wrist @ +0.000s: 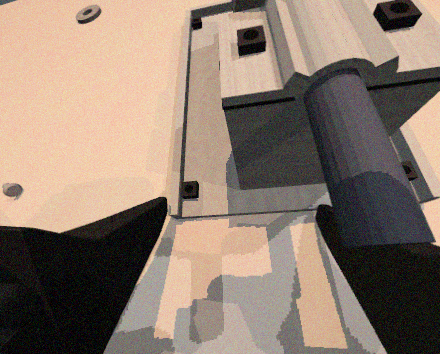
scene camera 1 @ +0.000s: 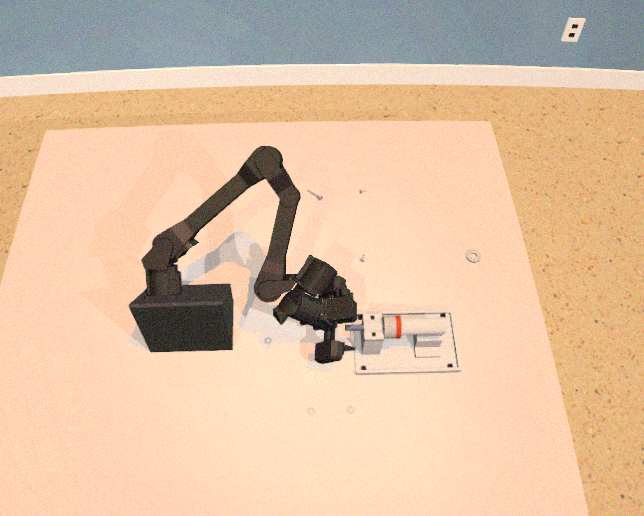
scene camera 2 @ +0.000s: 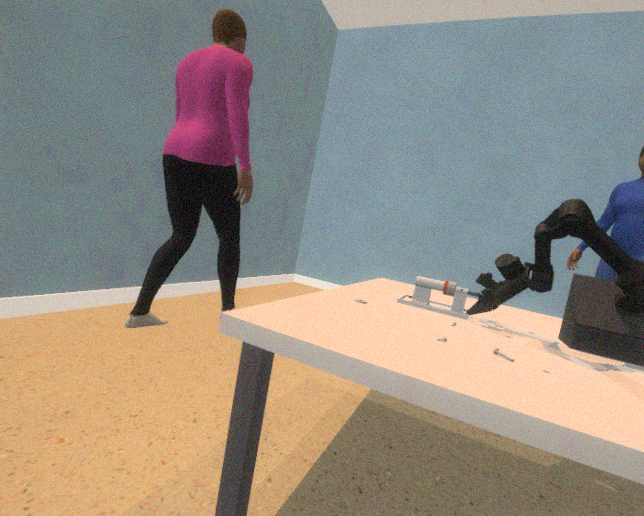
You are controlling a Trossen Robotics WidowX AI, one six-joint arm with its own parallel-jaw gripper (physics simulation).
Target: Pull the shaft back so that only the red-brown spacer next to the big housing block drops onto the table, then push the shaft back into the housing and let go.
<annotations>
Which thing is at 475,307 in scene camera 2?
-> My gripper.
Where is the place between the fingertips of my gripper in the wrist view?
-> At 241,207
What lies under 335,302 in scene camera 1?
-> My gripper.
</annotations>
